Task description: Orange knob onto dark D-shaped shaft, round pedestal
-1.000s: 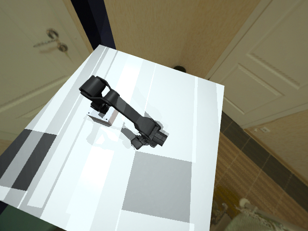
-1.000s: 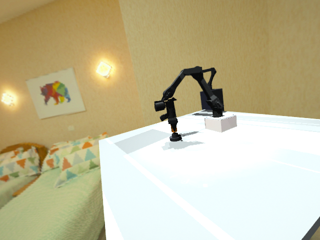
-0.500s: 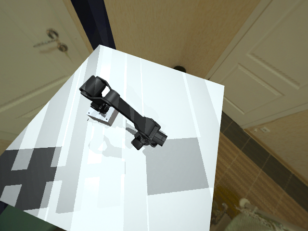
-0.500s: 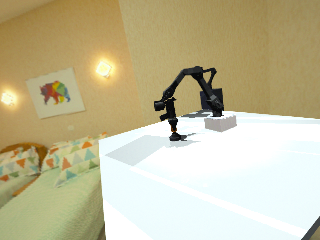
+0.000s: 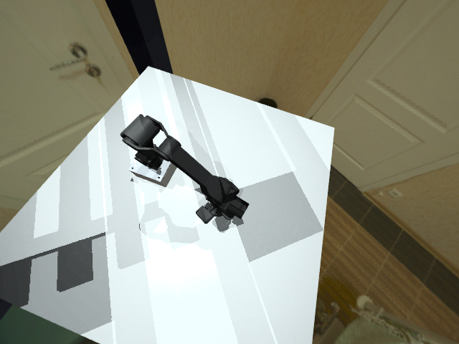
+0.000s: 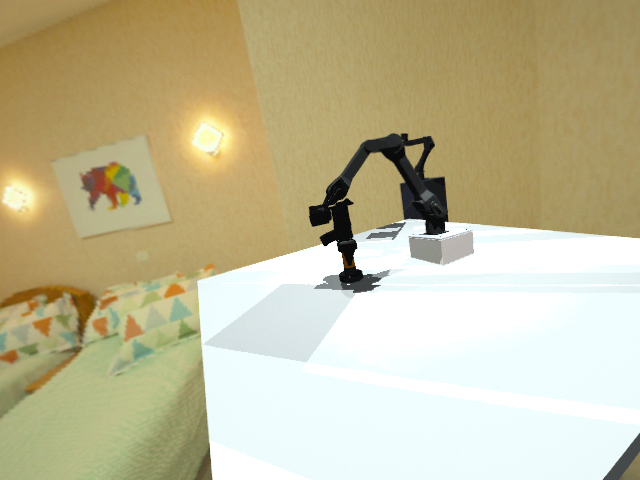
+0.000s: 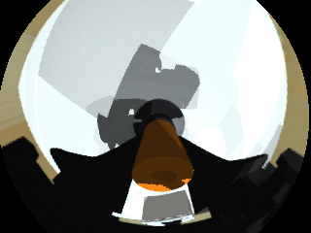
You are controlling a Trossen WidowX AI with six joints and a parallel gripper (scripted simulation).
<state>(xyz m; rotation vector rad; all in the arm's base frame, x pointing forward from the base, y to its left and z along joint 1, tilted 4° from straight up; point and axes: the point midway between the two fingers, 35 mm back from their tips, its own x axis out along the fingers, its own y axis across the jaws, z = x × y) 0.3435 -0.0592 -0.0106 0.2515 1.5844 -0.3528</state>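
The orange knob is 20 mm above my gripper tip. The rest, counted from my gripper tip: dark round pedestal 20 mm below.
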